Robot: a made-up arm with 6 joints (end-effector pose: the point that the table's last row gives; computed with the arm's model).
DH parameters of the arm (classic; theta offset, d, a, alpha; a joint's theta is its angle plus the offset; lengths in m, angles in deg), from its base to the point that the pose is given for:
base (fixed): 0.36 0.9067 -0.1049 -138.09
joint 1: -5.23 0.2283 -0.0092 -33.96
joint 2: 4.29 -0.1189 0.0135 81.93
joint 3: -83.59 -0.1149 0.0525 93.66
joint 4: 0 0.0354 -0.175 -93.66
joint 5: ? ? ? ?
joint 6: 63.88 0 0.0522 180
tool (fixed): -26.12 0.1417 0 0
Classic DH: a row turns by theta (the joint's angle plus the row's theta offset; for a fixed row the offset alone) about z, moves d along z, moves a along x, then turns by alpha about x.
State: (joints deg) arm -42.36 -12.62 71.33 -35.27 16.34 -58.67
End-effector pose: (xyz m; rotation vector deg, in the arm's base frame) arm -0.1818 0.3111 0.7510 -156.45 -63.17 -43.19
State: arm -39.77 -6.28 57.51 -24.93 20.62 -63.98
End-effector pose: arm -0.1749 0.2943 0.7384 -152.38 -58.63 -53.37
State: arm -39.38 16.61 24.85 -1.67 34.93 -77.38
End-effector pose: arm -0.0874 0.2489 0.6765 -154.19 -33.89 -79.88
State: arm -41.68 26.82 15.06 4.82 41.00 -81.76
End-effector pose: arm -0.0461 0.2232 0.6593 156.37 19.18 86.20
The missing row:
joint 5: -3.52 0.2315 -0.0171 90
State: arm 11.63 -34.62 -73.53 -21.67 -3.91 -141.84
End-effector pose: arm -0.0775 0.2723 0.9378 -15.60 10.75 -80.64
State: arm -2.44 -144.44 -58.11 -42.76 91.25 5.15
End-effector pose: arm -0.2666 -0.1108 0.7410 94.12 -95.75 -38.31
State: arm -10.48 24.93 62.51 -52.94 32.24 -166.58
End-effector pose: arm -0.0060 0.3132 0.8178 -52.87 148.78 26.21
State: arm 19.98 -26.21 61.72 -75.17 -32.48 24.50
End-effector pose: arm 0.2044 0.2585 0.8411 133.23 57.13 16.61
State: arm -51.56 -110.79 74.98 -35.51 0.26 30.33
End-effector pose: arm -0.2476 0.0239 0.5987 -73.53 121.05 20.66
